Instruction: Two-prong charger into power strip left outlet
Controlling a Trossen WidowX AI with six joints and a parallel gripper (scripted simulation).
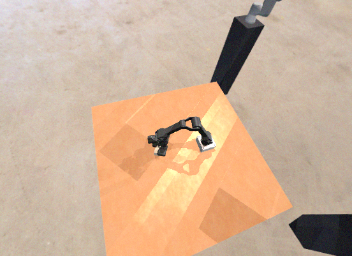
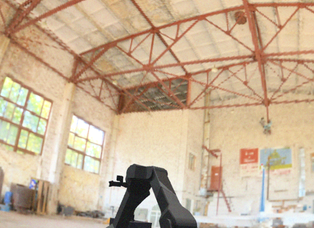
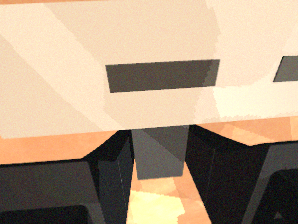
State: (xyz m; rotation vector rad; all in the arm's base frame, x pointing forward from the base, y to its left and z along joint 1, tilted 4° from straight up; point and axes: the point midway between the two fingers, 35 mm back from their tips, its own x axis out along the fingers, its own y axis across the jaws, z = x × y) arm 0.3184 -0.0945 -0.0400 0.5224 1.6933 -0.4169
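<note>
The grey charger is 20 mm ahead of my gripper tip, 10 mm to the right of it and 10 mm above it.
</note>
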